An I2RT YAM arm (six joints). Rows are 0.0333 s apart.
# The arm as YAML. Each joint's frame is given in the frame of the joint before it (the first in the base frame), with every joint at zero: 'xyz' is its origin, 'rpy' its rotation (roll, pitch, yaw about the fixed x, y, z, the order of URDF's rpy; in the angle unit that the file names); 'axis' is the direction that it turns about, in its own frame. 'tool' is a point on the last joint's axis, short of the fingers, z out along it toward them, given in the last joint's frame.
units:
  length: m
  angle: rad
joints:
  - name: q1
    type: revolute
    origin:
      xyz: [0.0, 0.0, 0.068]
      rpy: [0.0, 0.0, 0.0]
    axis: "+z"
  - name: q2
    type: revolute
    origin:
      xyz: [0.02, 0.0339, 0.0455]
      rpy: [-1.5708, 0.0, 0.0]
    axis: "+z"
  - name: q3
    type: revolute
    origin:
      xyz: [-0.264, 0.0, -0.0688]
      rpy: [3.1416, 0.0, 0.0]
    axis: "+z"
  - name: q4
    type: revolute
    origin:
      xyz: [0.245, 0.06, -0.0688]
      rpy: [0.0, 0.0, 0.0]
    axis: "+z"
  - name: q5
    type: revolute
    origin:
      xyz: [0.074, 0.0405, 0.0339]
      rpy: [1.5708, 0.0, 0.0]
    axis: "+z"
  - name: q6
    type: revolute
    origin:
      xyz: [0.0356, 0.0, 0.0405]
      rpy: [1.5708, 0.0, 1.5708]
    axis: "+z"
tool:
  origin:
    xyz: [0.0, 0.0, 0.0]
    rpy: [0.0, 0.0, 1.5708]
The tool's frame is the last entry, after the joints.
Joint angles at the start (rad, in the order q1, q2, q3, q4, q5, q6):
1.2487 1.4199 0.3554 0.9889 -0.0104 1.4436
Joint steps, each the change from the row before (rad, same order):
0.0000 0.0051 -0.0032 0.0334 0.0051 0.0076
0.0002 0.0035 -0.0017 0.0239 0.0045 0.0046
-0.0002 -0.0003 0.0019 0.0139 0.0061 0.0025
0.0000 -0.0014 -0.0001 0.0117 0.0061 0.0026
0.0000 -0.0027 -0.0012 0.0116 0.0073 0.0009
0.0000 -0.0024 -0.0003 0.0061 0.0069 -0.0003
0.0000 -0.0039 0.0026 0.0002 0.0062 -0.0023
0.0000 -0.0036 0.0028 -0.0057 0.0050 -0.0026
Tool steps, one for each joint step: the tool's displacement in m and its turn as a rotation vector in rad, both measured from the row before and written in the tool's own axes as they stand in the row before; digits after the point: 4 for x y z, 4 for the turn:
-0.0004 0.0015 -0.0002 -0.0243 -0.0082 0.0074
-0.0003 0.0013 0.0000 -0.0181 -0.0065 0.0045
-0.0005 0.0021 0.0003 -0.0153 -0.0081 0.0025
-0.0004 0.0016 -0.0001 -0.0122 -0.0075 0.0027
-0.0004 0.0015 -0.0004 -0.0122 -0.0087 0.0011
-0.0004 0.0011 -0.0002 -0.0074 -0.0078 -0.0001
-0.0004 0.0017 0.0002 -0.0060 -0.0069 -0.0021
-0.0003 0.0010 0.0003 -0.0001 -0.0050 -0.0026

